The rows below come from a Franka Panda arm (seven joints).
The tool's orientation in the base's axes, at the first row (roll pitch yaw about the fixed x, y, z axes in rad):
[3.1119, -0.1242, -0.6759]
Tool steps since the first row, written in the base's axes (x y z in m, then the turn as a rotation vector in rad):
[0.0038, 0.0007, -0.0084, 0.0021, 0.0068, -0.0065]
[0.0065, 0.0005, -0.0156, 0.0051, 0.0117, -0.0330]
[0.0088, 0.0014, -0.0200, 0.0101, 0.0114, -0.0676]
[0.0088, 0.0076, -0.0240, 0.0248, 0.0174, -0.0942]
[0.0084, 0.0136, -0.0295, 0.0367, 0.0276, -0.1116]
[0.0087, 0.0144, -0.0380, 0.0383, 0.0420, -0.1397]
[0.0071, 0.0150, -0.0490, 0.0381, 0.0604, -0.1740]
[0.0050, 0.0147, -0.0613, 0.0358, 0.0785, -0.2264]
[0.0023, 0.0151, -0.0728, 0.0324, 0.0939, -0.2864]
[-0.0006, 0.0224, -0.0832, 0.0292, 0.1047, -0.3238]
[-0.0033, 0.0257, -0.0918, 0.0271, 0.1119, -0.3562]
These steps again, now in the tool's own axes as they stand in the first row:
[0.0015, -0.0032, 0.0086, -0.0034, -0.0068, 0.0059]
[0.0028, -0.0049, 0.0159, -0.0074, -0.0133, 0.0320]
[0.0035, -0.0072, 0.0204, -0.0076, -0.0172, 0.0667]
[-0.0009, -0.0121, 0.0237, -0.0033, -0.0319, 0.0936]
[-0.0056, -0.0167, 0.0285, -0.0025, -0.0478, 0.1108]
[-0.0069, -0.0178, 0.0369, -0.0137, -0.0608, 0.1373]
[-0.0099, -0.0176, 0.0476, -0.0296, -0.0760, 0.1695]
[-0.0128, -0.0164, 0.0597, -0.0491, -0.0902, 0.2195]
[-0.0166, -0.0153, 0.0709, -0.0687, -0.1018, 0.2771]
[-0.0247, -0.0195, 0.0802, -0.0825, -0.1093, 0.3129]
[-0.0299, -0.0206, 0.0882, -0.0926, -0.1145, 0.3442]

